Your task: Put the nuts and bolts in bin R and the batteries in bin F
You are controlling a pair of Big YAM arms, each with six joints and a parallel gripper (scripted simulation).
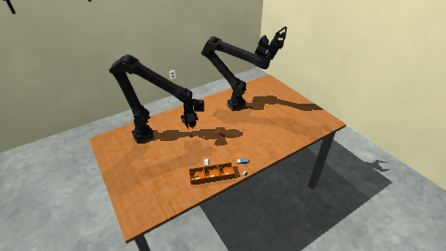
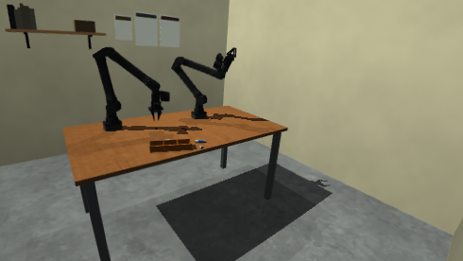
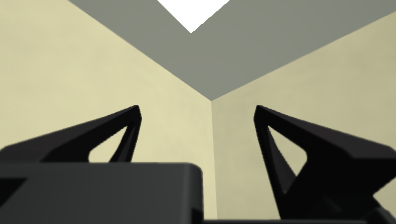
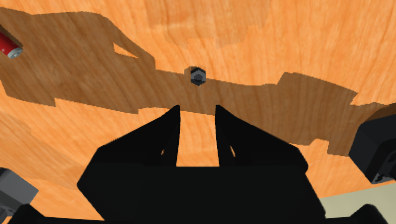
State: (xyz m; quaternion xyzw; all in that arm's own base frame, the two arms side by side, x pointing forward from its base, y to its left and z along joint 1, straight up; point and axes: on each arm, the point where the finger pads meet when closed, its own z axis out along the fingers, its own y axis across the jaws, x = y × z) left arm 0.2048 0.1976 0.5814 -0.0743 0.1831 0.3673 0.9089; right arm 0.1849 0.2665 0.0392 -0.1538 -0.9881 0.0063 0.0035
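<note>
Right now the dark nut is 70 mm below my right hand. From my right hand the other things lie so: brass nut: 330 mm ahead, 110 mm to the right, 70 mm below; then white domino: 260 mm ahead, 70 mm below, 10 mm to the right; then red battery: 190 mm to the left, 90 mm ahead, 70 mm below.
</note>
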